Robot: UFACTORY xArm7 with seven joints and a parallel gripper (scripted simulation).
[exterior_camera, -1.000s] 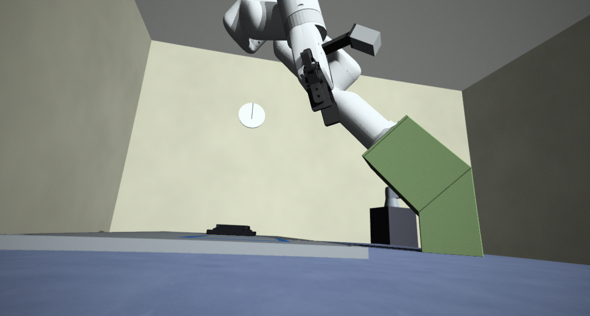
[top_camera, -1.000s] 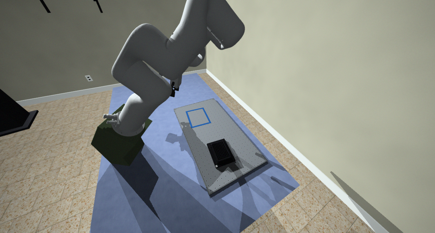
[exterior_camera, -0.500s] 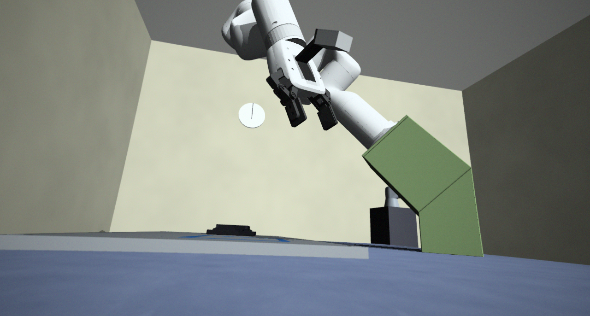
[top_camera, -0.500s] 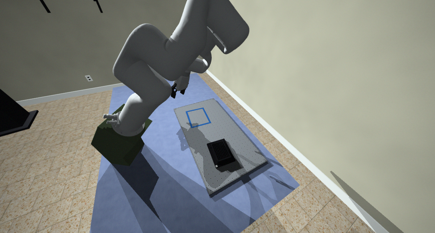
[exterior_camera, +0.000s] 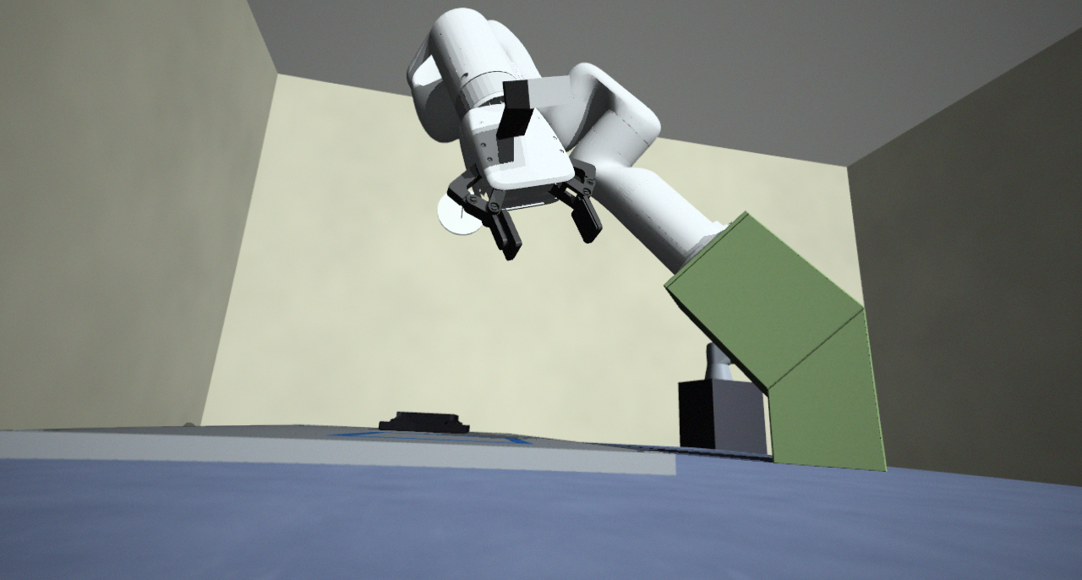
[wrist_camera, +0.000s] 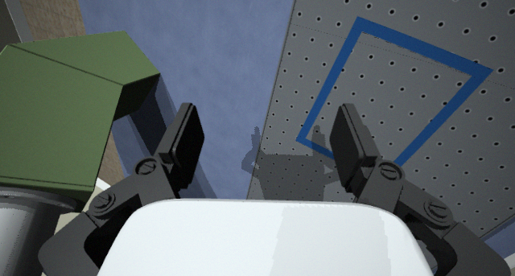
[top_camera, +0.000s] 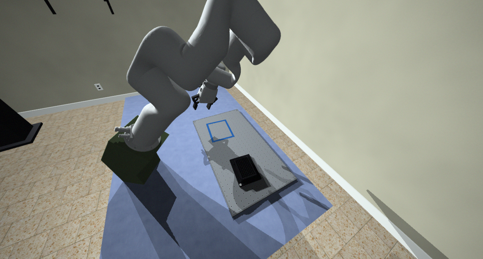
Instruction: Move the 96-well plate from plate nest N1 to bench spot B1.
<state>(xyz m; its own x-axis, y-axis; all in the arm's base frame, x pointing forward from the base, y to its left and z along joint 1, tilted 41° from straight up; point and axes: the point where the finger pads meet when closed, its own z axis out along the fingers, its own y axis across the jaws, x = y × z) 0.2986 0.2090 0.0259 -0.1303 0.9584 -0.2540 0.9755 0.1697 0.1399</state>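
The black 96-well plate lies 5 cm ahead of my hand, 40 cm to the right of it and 17 cm below it. The rest, counted from my hand: black plate nest N1 (5 cm ahead, 40 cm to the right, 19 cm below).
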